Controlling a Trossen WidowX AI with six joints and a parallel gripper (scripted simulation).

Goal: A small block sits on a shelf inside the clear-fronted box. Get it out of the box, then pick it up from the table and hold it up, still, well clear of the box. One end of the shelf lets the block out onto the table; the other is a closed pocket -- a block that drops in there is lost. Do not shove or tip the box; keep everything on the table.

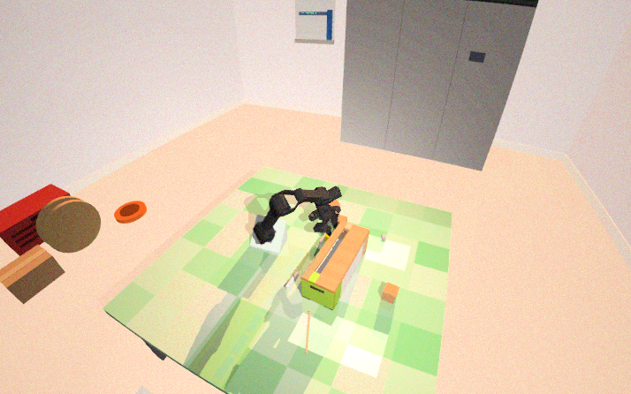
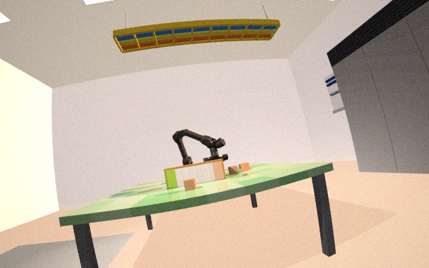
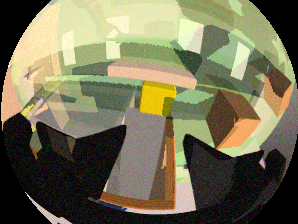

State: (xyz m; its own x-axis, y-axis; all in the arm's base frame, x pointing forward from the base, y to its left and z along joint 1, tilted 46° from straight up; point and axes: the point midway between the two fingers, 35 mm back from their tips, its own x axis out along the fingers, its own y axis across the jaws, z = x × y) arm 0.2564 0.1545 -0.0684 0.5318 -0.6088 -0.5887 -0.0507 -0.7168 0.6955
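Now: the yellow block 2 cm behind my gripper tip and 4 cm below it. Round my gripper tip: thin orange rod: 10 cm ahead, 49 cm to the right, 5 cm below; then box: 5 cm ahead, 17 cm to the right, 1 cm above.
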